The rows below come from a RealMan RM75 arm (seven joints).
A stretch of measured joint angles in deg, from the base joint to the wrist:
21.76 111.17 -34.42 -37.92 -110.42 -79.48 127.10
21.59 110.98 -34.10 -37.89 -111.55 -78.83 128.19
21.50 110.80 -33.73 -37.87 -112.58 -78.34 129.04
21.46 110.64 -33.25 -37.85 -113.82 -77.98 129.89
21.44 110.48 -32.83 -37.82 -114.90 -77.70 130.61
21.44 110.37 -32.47 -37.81 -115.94 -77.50 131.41
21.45 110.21 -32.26 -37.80 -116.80 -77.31 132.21
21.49 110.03 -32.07 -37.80 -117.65 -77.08 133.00
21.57 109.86 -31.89 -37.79 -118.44 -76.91 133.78
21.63 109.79 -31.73 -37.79 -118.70 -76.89 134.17
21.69 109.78 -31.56 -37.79 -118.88 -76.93 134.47
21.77 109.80 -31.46 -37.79 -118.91 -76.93 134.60
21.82 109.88 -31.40 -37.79 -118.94 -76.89 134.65
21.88 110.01 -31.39 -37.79 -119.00 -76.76 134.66
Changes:
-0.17 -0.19 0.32 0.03 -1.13 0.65 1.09
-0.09 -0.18 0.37 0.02 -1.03 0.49 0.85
-0.04 -0.16 0.48 0.02 -1.24 0.36 0.85
-0.02 -0.16 0.42 0.03 -1.08 0.28 0.72
0.00 -0.11 0.36 0.01 -1.04 0.20 0.80
0.01 -0.16 0.21 0.01 -0.86 0.19 0.80
0.04 -0.18 0.19 0.00 -0.85 0.23 0.79
0.08 -0.17 0.18 0.01 -0.79 0.17 0.78
0.06 -0.07 0.16 0.00 -0.26 0.02 0.39
0.06 -0.01 0.17 0.00 -0.18 -0.04 0.30
0.08 0.02 0.10 0.00 -0.03 0.00 0.13
0.05 0.08 0.06 0.00 -0.03 0.04 0.05
0.06 0.13 0.01 0.00 -0.06 0.13 0.01

